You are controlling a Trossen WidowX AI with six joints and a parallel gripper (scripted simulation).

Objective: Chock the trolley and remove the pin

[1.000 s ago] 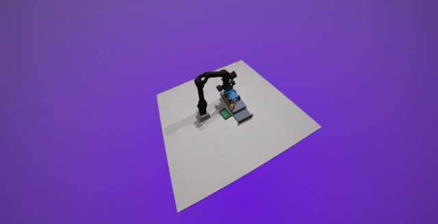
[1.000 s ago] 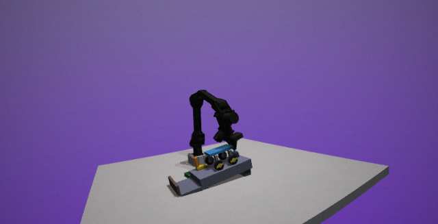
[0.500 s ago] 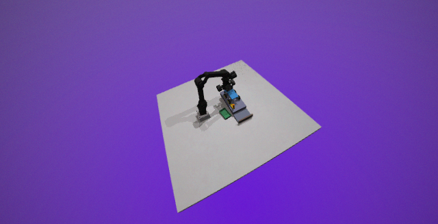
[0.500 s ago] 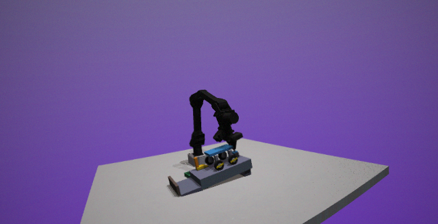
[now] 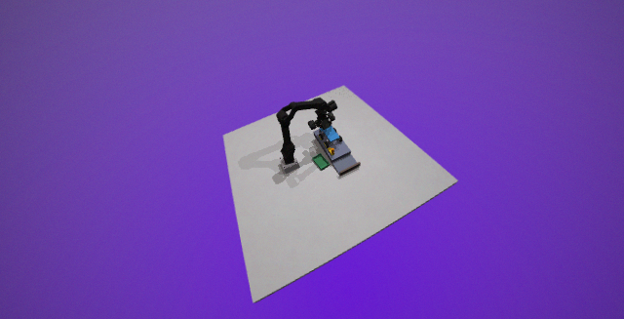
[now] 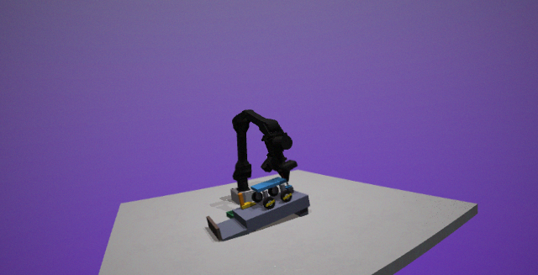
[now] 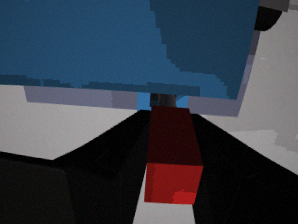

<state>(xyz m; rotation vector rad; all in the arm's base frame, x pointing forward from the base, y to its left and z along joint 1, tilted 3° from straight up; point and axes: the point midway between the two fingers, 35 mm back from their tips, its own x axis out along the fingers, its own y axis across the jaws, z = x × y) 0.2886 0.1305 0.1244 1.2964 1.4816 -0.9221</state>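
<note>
Now: gripper tip 19 cm to the left of the yellow chock and 6 cm above it. Also, from my gripper tip: red-headed stop pin (right at my gripper tip); then blue trolley (4 cm ahead, 9 cm to the right, 3 cm below); then brown lip (8 cm ahead, 34 cm to the right, 11 cm below).
</note>
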